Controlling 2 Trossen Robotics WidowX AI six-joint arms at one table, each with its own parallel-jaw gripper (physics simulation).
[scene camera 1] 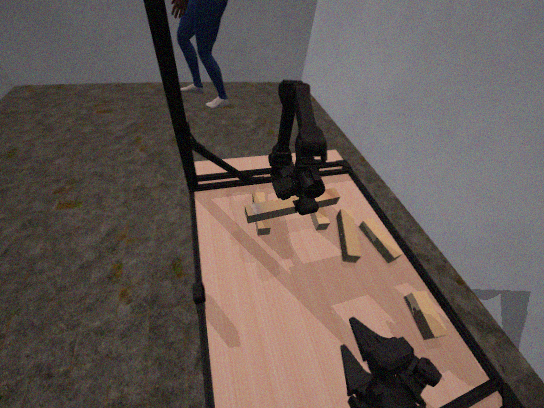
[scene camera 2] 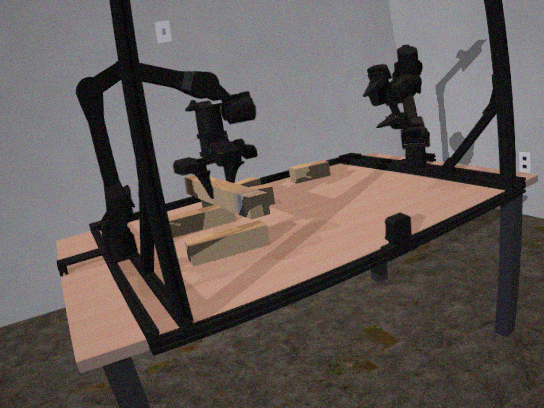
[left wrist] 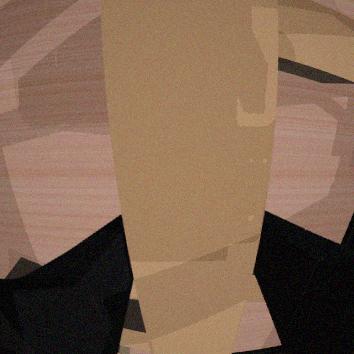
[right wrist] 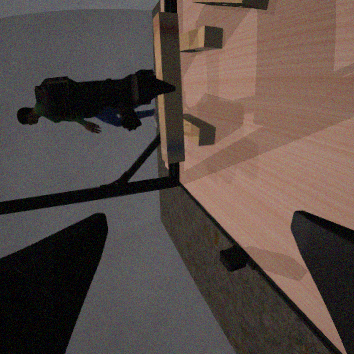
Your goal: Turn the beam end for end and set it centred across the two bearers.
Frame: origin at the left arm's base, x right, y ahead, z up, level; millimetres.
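Seen in the pictures: left gripper, between the fingertips: (scene camera 1: pixel 293 205) (scene camera 2: pixel 221 195) (left wrist: pixel 189 214) (right wrist: pixel 171 88); right gripper, between the fingertips: (scene camera 1: pixel 346 332) (scene camera 2: pixel 371 112) (right wrist: pixel 201 222); left arm's base, origin of its link: (scene camera 1: pixel 276 172) (scene camera 2: pixel 122 256); right arm's base, origin of its link: (scene camera 2: pixel 416 165).
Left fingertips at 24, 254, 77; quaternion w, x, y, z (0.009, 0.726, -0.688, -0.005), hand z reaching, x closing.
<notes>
Offsets run from my left fingertips to a thing's middle, as dx, dy, dz.
The long wooden beam {+1, +0, +6} (scene camera 1: pixel 272 210) (scene camera 2: pixel 227 199) (left wrist: pixel 192 125) (right wrist: pixel 172 110) is level, a little above two bearers and crosswise to them. One bearer {+102, -46, -74} (scene camera 1: pixel 263 227) (scene camera 2: pixel 235 242) (right wrist: pixel 206 135) is under its left part in scene camera 1, the other bearer {-120, -22, -74} (scene camera 1: pixel 321 220) (scene camera 2: pixel 200 221) (right wrist: pixel 210 38) under its right part. The beam has a blue mark near its front end in scene camera 2 and a reddish tint at the other end. My left gripper (scene camera 1: pixel 306 204) (scene camera 2: pixel 220 187) (left wrist: pixel 189 214) is shut on the beam. My right gripper (scene camera 1: pixel 348 333) (scene camera 2: pixel 372 110) (right wrist: pixel 201 222) is open and empty, away from it.
Two wooden blocks {-188, +115, -71} (scene camera 1: pixel 351 237) {-303, +160, -74} (scene camera 1: pixel 382 240) lie right of the bearers in scene camera 1. Another block {-292, +428, -72} (scene camera 1: pixel 427 315) (scene camera 2: pixel 310 171) lies by the table's far edge in scene camera 2. A black frame (scene camera 2: pixel 300 295) borders the table, with a small black box (scene camera 2: pixel 398 230) on its front rail.
</notes>
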